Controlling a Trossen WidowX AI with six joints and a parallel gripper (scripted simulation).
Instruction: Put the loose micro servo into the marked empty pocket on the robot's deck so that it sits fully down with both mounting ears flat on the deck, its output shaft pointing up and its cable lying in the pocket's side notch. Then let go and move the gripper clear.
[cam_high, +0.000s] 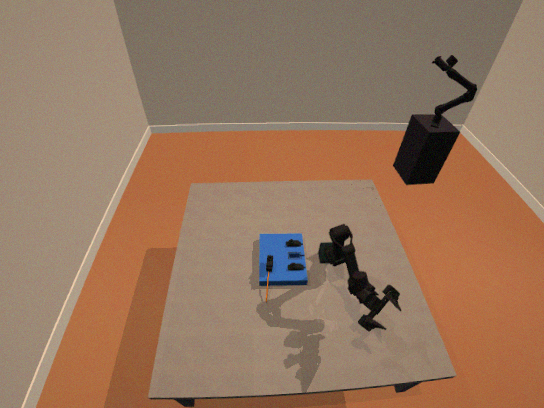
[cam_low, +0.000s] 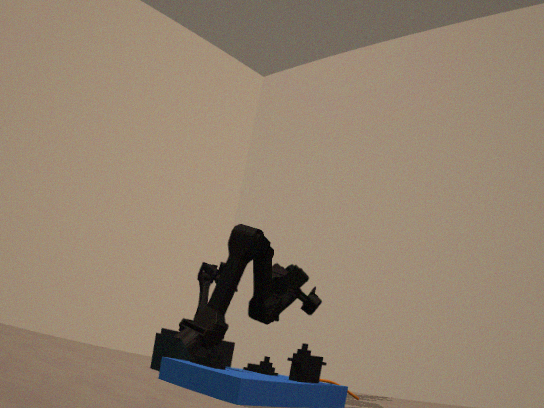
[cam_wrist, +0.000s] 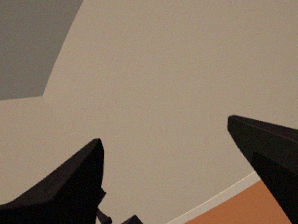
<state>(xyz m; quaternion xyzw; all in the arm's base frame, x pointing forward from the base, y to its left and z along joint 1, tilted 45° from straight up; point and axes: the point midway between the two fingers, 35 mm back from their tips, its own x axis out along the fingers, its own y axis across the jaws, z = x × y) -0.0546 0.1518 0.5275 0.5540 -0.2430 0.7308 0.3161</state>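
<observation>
Now: gripper tip 52 cm to the left of the blue deck, 35 cm short of it and 32 cm above it.
</observation>
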